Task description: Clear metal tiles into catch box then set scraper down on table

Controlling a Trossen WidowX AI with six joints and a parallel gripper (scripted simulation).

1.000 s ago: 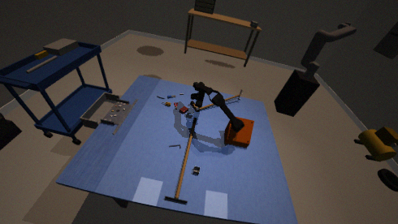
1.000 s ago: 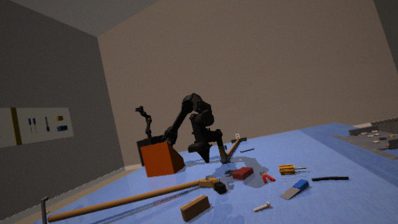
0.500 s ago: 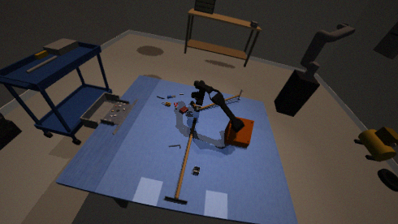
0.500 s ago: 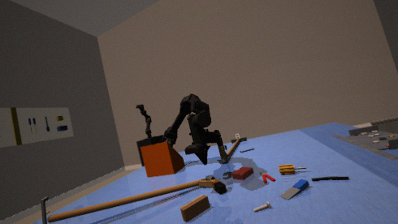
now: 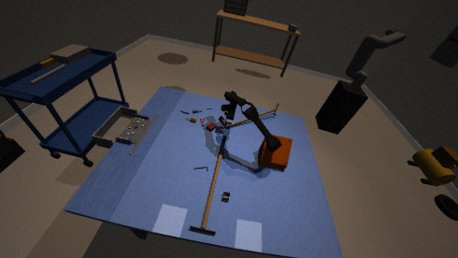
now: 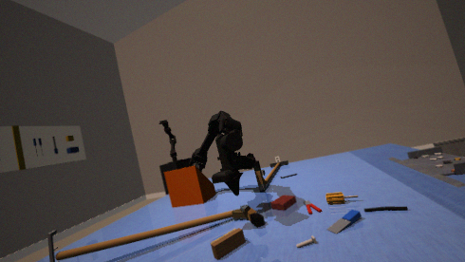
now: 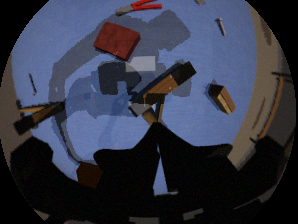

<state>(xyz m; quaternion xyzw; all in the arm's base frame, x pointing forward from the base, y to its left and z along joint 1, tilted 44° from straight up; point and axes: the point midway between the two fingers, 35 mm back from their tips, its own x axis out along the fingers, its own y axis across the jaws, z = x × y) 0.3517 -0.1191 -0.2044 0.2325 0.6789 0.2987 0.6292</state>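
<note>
Now: gripper tip 560 mm to the right of the long scraper, 40 mm past it and 20 mm above it. The rest, counted from my gripper tip: wooden block: 180 mm to the right, 60 mm below, 40 mm ahead; red block: 130 mm ahead, 80 mm to the left, 70 mm below; yellow screwdriver: 310 mm ahead, 70 mm to the left, 60 mm below.
</note>
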